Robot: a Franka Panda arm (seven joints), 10 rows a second.
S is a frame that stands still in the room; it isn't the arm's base.
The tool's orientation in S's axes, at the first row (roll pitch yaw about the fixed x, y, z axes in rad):
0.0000 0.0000 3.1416
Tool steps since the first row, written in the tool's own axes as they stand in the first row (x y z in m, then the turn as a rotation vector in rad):
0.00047 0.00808 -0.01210 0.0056 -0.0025 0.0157
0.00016 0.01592 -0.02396 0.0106 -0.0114 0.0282
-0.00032 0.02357 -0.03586 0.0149 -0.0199 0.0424
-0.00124 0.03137 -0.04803 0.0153 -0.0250 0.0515
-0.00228 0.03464 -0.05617 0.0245 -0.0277 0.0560
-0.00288 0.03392 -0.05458 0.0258 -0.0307 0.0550
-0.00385 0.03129 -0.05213 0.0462 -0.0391 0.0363
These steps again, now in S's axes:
-0.00047 -0.00808 -0.01210 -0.0056 0.0025 0.0157
-0.00016 -0.01592 -0.02396 -0.0106 0.0114 0.0282
0.00032 -0.02357 -0.03586 -0.0149 0.0199 0.0424
0.00124 -0.03137 -0.04803 -0.0153 0.0250 0.0515
0.00228 -0.03464 -0.05617 -0.0245 0.0277 0.0560
0.00288 -0.03392 -0.05458 -0.0258 0.0307 0.0550
0.00385 -0.03129 -0.05213 -0.0462 0.0391 0.0363

